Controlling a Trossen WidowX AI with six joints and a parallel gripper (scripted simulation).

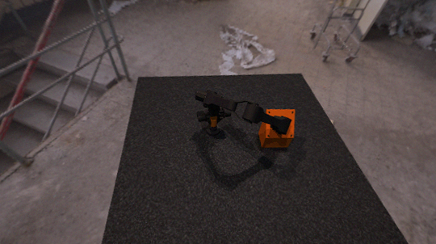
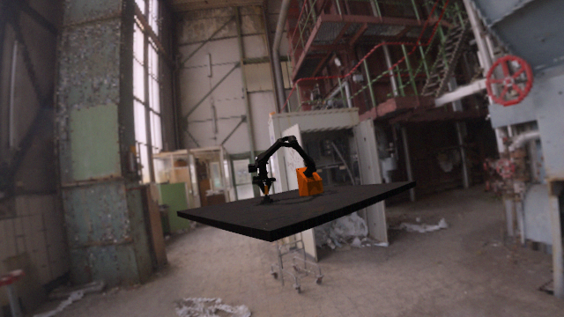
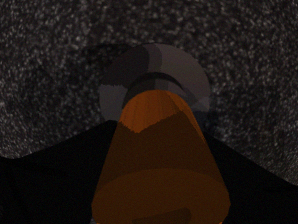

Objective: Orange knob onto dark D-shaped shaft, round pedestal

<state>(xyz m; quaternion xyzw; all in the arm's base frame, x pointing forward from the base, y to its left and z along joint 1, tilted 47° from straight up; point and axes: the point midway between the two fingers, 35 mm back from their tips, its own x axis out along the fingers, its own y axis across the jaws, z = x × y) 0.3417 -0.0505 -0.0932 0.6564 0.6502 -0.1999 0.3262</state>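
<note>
Right now my gripper tip is 20 mm below the orange knob. From my gripper tip the other things lie so: pedestal 40 mm below.
</note>
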